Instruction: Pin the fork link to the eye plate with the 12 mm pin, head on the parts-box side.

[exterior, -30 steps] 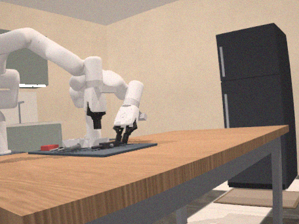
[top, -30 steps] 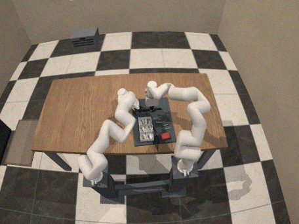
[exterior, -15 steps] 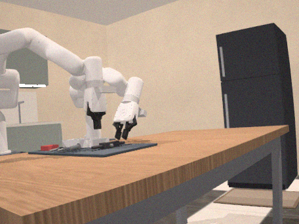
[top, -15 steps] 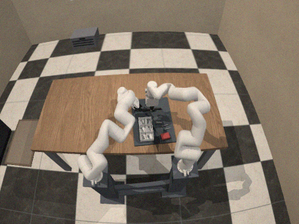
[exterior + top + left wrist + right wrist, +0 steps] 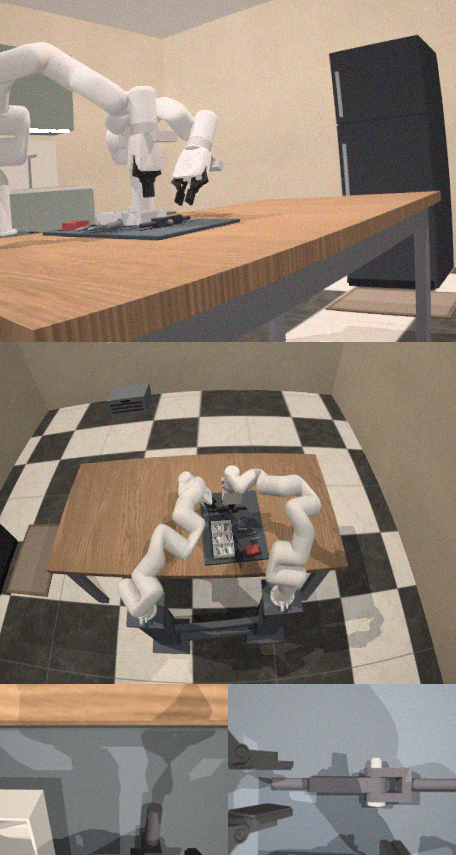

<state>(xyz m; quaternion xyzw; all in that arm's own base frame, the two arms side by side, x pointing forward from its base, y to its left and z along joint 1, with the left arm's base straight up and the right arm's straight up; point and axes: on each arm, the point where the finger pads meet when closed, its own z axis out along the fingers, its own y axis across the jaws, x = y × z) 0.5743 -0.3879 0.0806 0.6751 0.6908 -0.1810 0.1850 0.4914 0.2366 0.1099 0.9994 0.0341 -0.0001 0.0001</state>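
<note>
My left gripper is now 60 mm to the left of the eye plate and 60 mm above it. Round my left hand: dark mat (100 mm behind, 100 mm to the right, 80 mm below); fork link (120 mm to the right, 60 mm below); white parts box (200 mm behind, 30 mm to the right, 60 mm below).
Right now the fork link is 50 mm ahead of my right hand, 30 mm to the right of it and 90 mm below it. Also, from my right hand: eye plate: 50 mm ahead, 40 mm to the left, 90 mm below; then dark mat: 50 mm behind, 100 mm below; then white parts box: 150 mm behind, 70 mm to the left, 90 mm below.
</note>
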